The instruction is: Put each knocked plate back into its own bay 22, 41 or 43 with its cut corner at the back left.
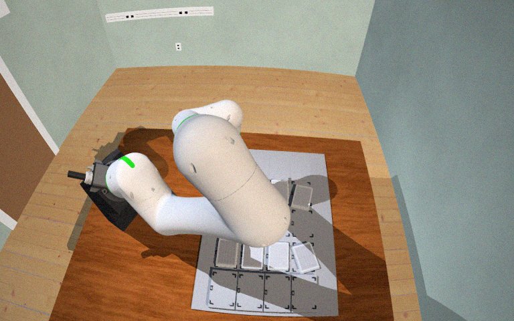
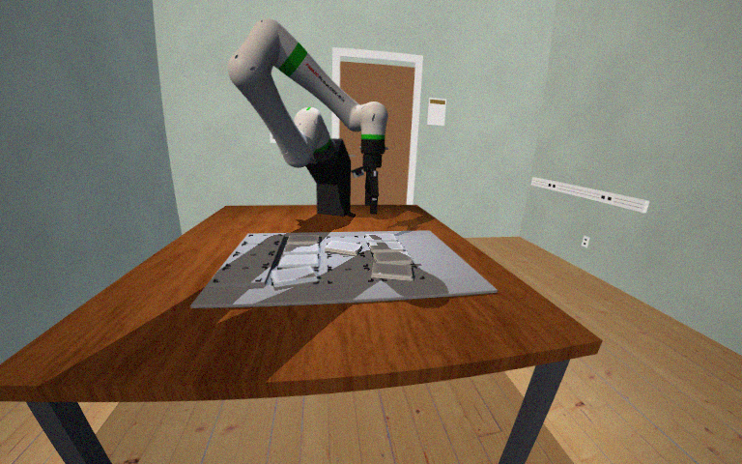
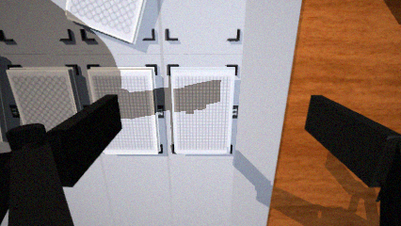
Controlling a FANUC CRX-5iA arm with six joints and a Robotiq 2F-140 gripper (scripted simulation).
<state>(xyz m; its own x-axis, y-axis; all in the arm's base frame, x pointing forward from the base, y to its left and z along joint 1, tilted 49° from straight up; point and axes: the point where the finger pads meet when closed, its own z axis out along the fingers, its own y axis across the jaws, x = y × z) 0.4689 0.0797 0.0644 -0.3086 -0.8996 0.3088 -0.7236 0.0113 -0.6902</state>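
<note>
Right now my hand is 14 cm above the bay label 12, 9 cm to the left of it and 8 cm past it.
</note>
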